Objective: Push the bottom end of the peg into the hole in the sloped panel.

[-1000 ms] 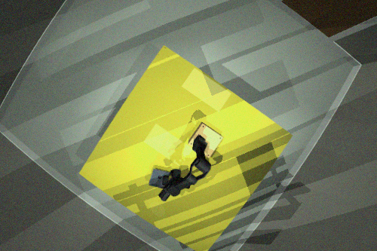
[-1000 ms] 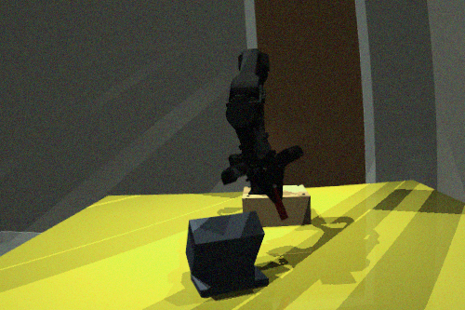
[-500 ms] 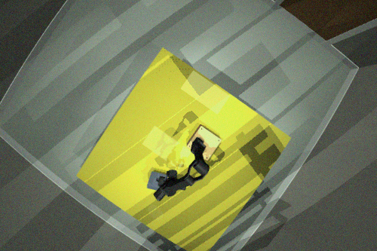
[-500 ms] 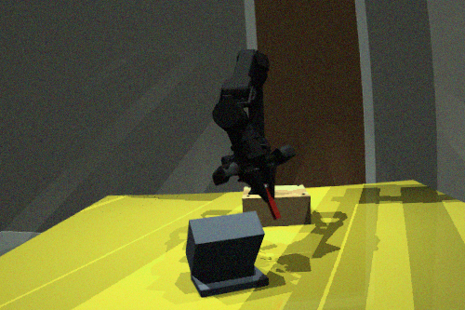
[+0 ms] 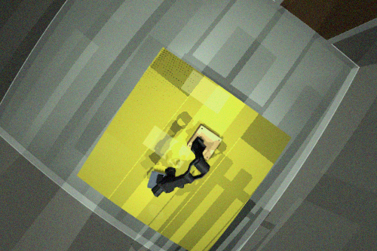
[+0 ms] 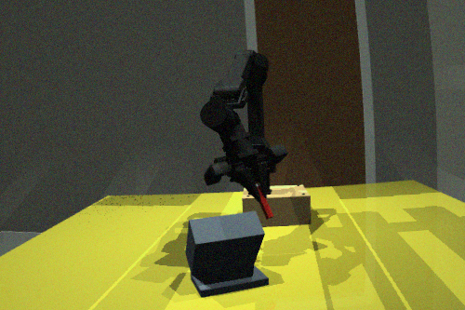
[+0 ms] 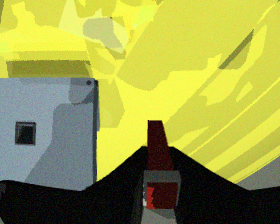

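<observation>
Now: gripper tip 100 mm short of the grey sloped panel, 70 mm to the left of it and 60 mm above it. The rest, counted from my gripper tip: square-sided peg 10 mm to the right, 10 mm behind, 10 mm above.
</observation>
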